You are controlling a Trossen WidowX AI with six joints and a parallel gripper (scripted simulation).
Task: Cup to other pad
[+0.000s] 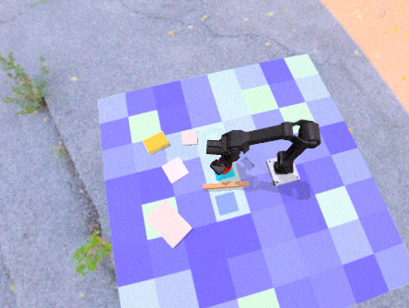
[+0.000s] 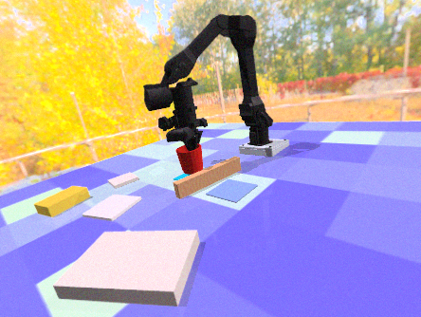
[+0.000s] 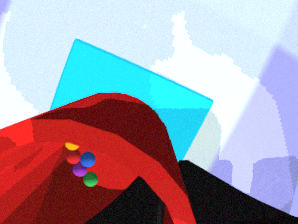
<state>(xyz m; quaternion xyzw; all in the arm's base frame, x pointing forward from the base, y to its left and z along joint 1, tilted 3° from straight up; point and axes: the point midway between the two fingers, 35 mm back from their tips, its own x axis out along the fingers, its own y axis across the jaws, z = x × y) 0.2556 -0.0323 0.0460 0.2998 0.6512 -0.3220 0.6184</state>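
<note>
Now: the cyan pad 6 cm below my gripper tip, 2 cm to the left of it and 2 cm ahead of it. The rest, counted from my gripper tip: pale blue pad 18 cm to the left, 6 cm below, 2 cm ahead; yellow block 36 cm ahead, 14 cm to the right, 4 cm below; wooden bar 10 cm to the left, 4 cm below, 2 cm ahead.
</note>
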